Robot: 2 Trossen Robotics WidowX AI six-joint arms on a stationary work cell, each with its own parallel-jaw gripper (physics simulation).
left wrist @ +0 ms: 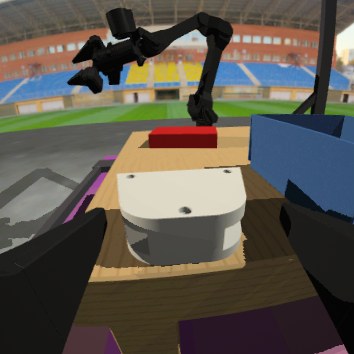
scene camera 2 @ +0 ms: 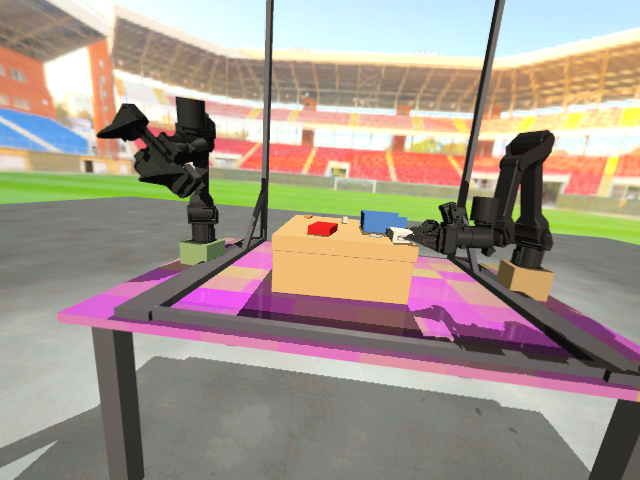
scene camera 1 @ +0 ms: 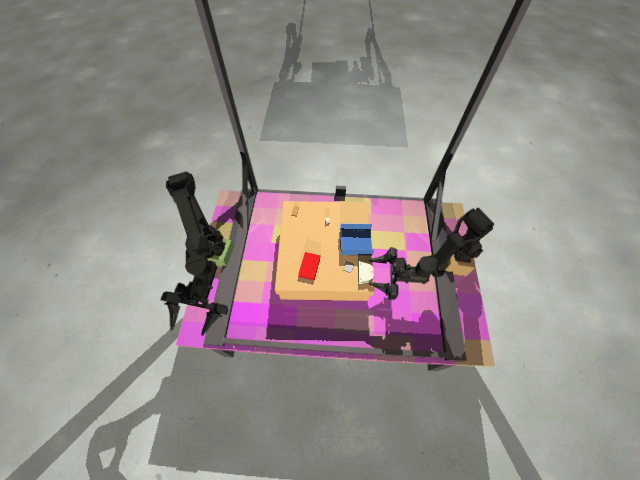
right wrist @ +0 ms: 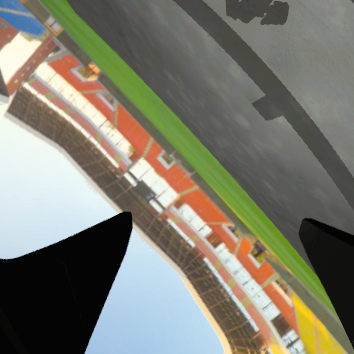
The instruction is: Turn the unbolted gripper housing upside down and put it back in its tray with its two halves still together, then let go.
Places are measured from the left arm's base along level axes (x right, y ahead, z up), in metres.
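Where they show: left gripper, fingertip midpoint: [left wrist: 194,213] [scene camera 2: 404,233] [scene camera 1: 368,271]; right gripper, fingertip midpoint: [left wrist: 69,71] [scene camera 2: 118,157] [scene camera 1: 187,333] [right wrist: 217,223]; left arm's base at its link origin: [scene camera 2: 525,265] [scene camera 1: 462,254]; right arm's base at its link origin: [scene camera 2: 203,240] [scene camera 1: 216,248].
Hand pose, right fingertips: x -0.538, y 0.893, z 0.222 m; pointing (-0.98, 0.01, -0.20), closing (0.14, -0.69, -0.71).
Observation:
Things, the pixels of their centre, and the offset from my right fingertips.
- white gripper housing at the middle of its body: [left wrist: 181,201] [scene camera 2: 401,233] [scene camera 1: 365,272] dx +0.346, dy -0.496, dz -0.133 m
- blue tray at the middle of its body: [left wrist: 344,157] [scene camera 2: 381,221] [scene camera 1: 356,239] dx +0.472, dy -0.444, dz -0.124 m
- wooden block at the middle of its body: [left wrist: 259,200] [scene camera 2: 340,251] [scene camera 1: 324,252] dx +0.452, dy -0.327, dz -0.232 m
- red box at the middle of its body: [left wrist: 183,136] [scene camera 2: 323,228] [scene camera 1: 309,265] dx +0.338, dy -0.288, dz -0.141 m
- small grey plate at the middle of its body: [scene camera 2: 375,235] [scene camera 1: 348,267] dx +0.361, dy -0.432, dz -0.150 m
- small white piece at the middle of its body: [scene camera 2: 344,219] [scene camera 1: 327,220] dx +0.549, dy -0.319, dz -0.141 m
- small brown piece at the middle of its body: [scene camera 1: 295,210] dx +0.578, dy -0.178, dz -0.147 m
The white gripper housing [scene camera 1: 366,272] [scene camera 2: 399,235] [left wrist: 182,195] stands at the right front corner of the wooden block's top, outside the blue tray [scene camera 1: 356,245] [scene camera 2: 379,222] [left wrist: 295,167]. Its flat face with three holes is up; its upper and lower parts look stacked together in the left wrist view. My left gripper [scene camera 1: 371,271] [left wrist: 194,213] is open and empty, level, with its fingertips to either side of the housing's near end. My right gripper [scene camera 1: 188,330] [right wrist: 217,223] is open and empty, far out at the left of scene camera 1. The housing's underside is hidden.
The wooden block [scene camera 1: 315,295] [scene camera 2: 341,273] also bears a red box [scene camera 1: 309,266] [scene camera 2: 322,228] [left wrist: 183,137], a small grey plate [scene camera 1: 348,268] [scene camera 2: 375,235] near the housing, a small white piece [scene camera 1: 327,221] [scene camera 2: 344,220] and a small brown piece [scene camera 1: 295,210]. Dark frame posts [scene camera 1: 481,93] flank the table.

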